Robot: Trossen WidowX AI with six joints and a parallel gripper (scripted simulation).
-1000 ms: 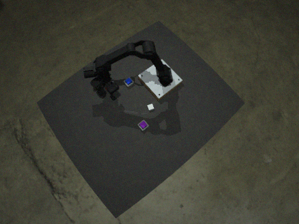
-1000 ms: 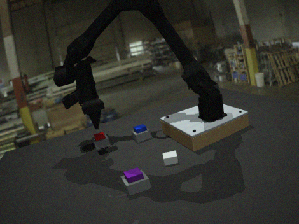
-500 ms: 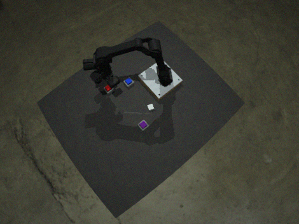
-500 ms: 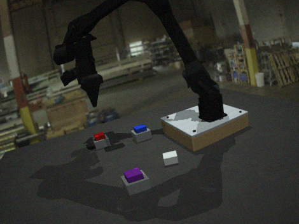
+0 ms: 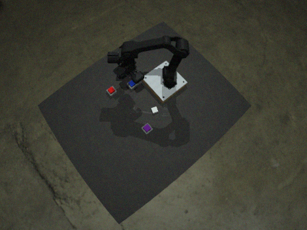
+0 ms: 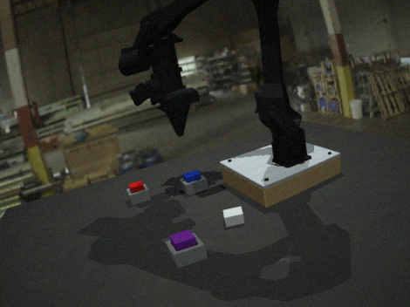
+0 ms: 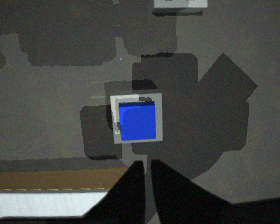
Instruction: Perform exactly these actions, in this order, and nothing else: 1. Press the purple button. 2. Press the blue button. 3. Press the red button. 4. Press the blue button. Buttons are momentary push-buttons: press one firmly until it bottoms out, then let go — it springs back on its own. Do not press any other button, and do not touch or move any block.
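The blue button lies 9 cm below my gripper tip. Round my gripper tip: red button: 12 cm ahead, 4 cm to the right, 9 cm below; small white block: 1 cm behind, 21 cm to the left, 12 cm below; purple button: 10 cm ahead, 28 cm to the left, 9 cm below.
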